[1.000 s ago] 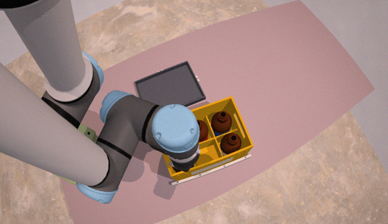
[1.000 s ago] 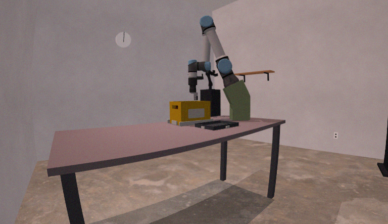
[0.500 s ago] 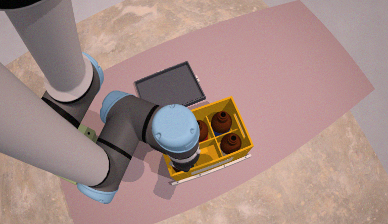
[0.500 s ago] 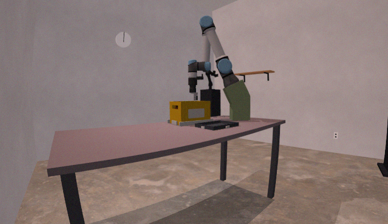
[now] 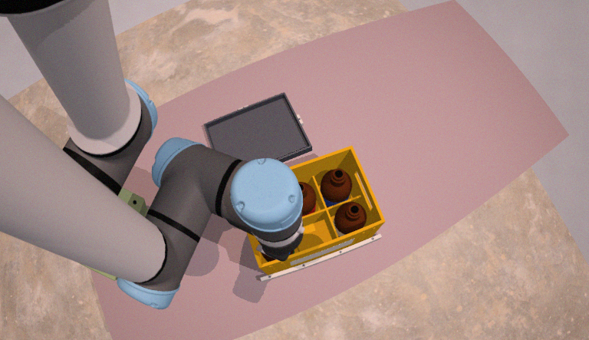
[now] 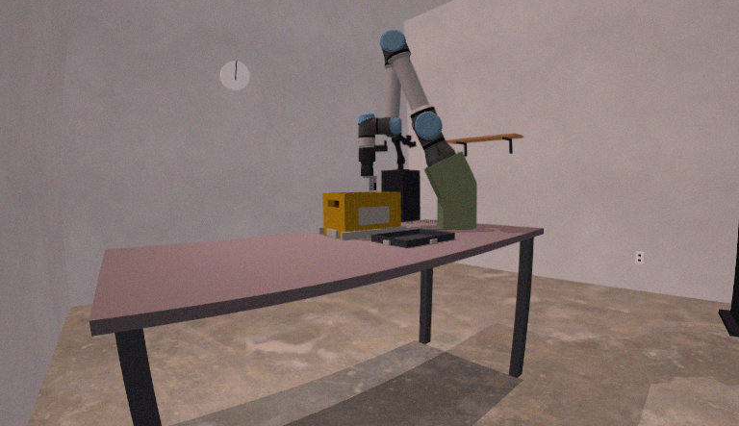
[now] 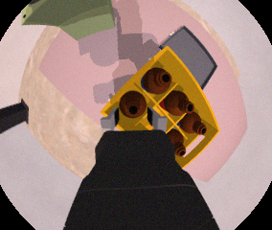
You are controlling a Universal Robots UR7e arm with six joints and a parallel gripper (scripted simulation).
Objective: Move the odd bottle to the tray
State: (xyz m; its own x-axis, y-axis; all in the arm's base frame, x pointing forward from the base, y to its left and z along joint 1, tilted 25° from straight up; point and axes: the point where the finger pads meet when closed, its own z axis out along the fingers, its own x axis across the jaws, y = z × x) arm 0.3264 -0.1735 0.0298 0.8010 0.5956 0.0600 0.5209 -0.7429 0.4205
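My gripper is now 120 mm above the crate, 100 mm short of it and 30 mm to the right of it. From my hand the other things lie so: glass bottle (180 mm ahead, 110 mm below, 30 mm to the right); then dark tray (310 mm to the left, 190 mm below, 110 mm ahead).
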